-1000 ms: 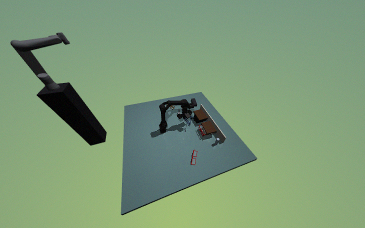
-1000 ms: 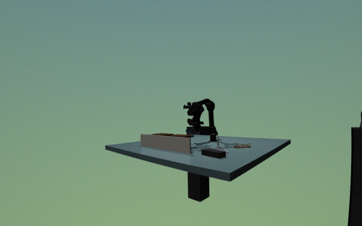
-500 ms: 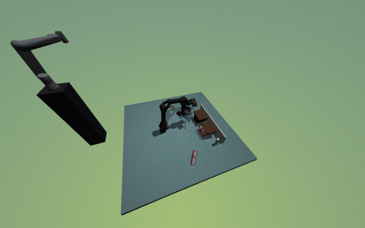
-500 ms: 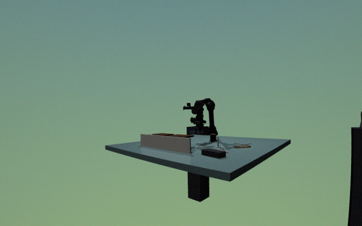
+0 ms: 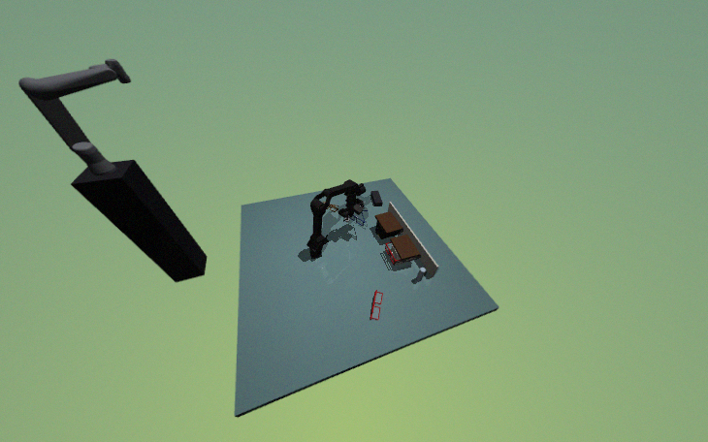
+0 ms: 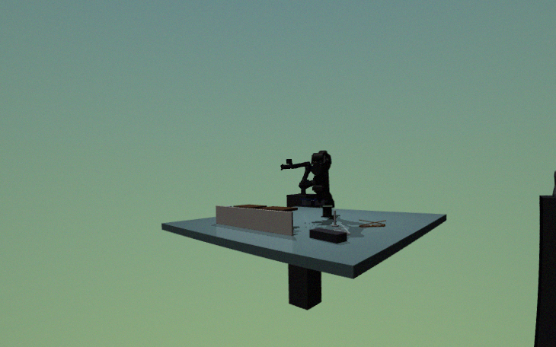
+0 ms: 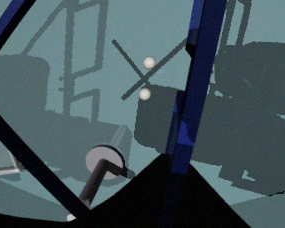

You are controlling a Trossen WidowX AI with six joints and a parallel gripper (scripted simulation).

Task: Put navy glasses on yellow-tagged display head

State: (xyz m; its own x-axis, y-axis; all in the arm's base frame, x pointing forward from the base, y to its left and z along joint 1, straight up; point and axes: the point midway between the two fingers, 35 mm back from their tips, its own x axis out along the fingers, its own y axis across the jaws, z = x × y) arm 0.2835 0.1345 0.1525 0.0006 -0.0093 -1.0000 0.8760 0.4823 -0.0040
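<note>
Right now the thin white post is 1 cm ahead of my gripper tip, 10 cm to the left of it and 10 cm below it. The rest, counted from my gripper tip: pale backboard (33 cm ahead, 22 cm to the right, 7 cm below); black box (31 cm ahead, 25 cm to the left, 10 cm below).
</note>
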